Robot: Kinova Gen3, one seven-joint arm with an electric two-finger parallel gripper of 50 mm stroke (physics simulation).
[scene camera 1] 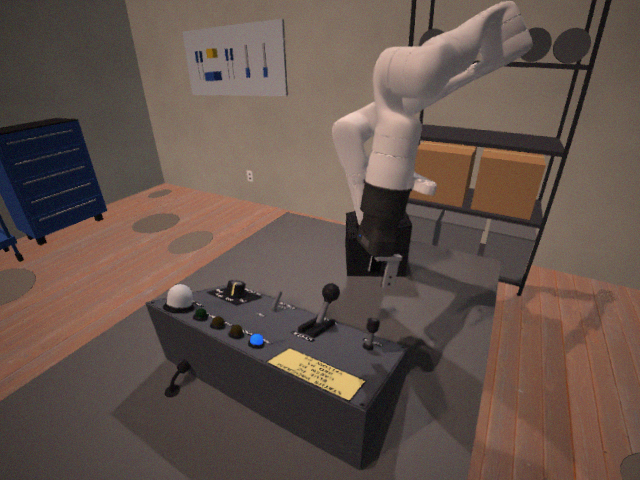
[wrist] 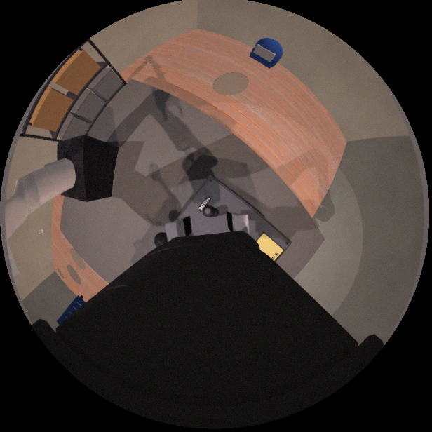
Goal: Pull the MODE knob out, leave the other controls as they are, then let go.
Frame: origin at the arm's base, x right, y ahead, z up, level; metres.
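Where they show: gripper, fingertip midpoint: (scene camera 1: 380,278).
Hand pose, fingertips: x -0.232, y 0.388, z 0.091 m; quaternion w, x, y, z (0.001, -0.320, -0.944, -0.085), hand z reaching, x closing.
Observation:
Things, the pixels of their top centre, and the offset from my fingertips. "pt": a spot on its surface instead.
- MODE knob, middle of its top: (scene camera 1: 373,319) dx +0.002, dy +0.009, dz -0.096 m
- blue lamp, surface spot: (scene camera 1: 256,339) pt dx +0.131, dy +0.202, dz -0.071 m
- ball-topped lever, middle of its top: (scene camera 1: 330,285) dx +0.127, dy -0.018, dz -0.081 m
- small toggle, middle of its top: (scene camera 1: 275,293) dx +0.239, dy +0.047, dz -0.117 m
- rotary knob, middle of its top: (scene camera 1: 234,281) dx +0.356, dy +0.072, dz -0.117 m
- white dome, surface spot: (scene camera 1: 179,297) pt dx +0.326, dy +0.231, dz -0.052 m
- yellow label, surface spot: (scene camera 1: 317,373) pt dx +0.008, dy +0.184, dz -0.088 m
The MODE knob (scene camera 1: 372,325) (wrist: 210,211) is a small dark cap on a thin stem, standing up from the right end of the grey control box (scene camera 1: 258,379) (wrist: 217,192). The MODE label (wrist: 204,204) shows beside it in the wrist view. My gripper (scene camera 1: 378,279) (wrist: 208,221) is open and empty. It hangs above the knob, with clear space between fingertips and cap in the scene view. A blue lamp (scene camera 1: 256,339) on the box is lit.
Left of the knob stand a ball-topped lever (scene camera 1: 330,292) (wrist: 160,238), a small toggle (scene camera 1: 277,301), a rotary knob (scene camera 1: 236,288) and a white dome (scene camera 1: 179,297). A yellow label (scene camera 1: 317,373) (wrist: 270,246) lies on the box. A shelf rack (scene camera 1: 491,138) stands behind the arm.

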